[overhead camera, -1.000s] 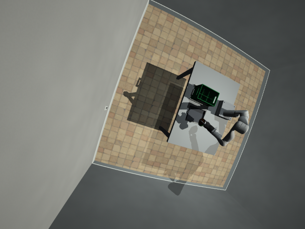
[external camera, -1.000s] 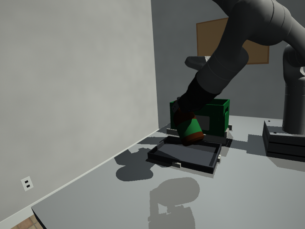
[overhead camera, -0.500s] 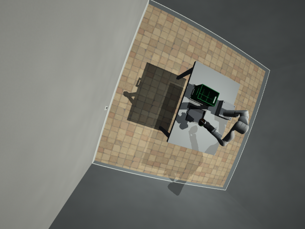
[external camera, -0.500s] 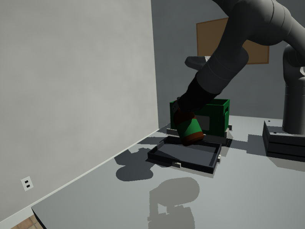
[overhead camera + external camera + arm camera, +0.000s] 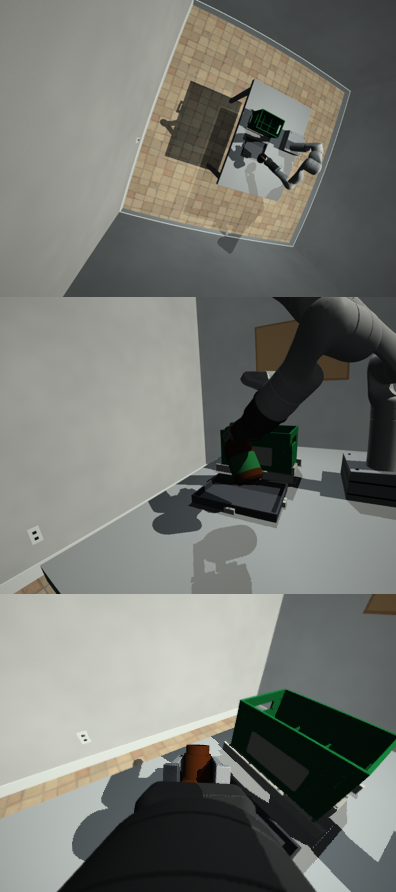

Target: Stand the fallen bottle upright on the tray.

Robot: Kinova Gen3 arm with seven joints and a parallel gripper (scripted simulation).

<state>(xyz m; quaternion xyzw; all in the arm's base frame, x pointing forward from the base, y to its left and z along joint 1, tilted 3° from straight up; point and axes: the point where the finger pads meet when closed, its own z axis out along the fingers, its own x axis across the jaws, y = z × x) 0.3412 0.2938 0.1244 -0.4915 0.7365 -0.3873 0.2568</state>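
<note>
The brown bottle lies 40 mm below my hand, 20 mm behind it and 10 mm to the left of it. The rest, counted from my hand: green crate: 300 mm to the right, 120 mm below, 80 mm ahead; then black tray: 190 mm below, 50 mm to the right.
</note>
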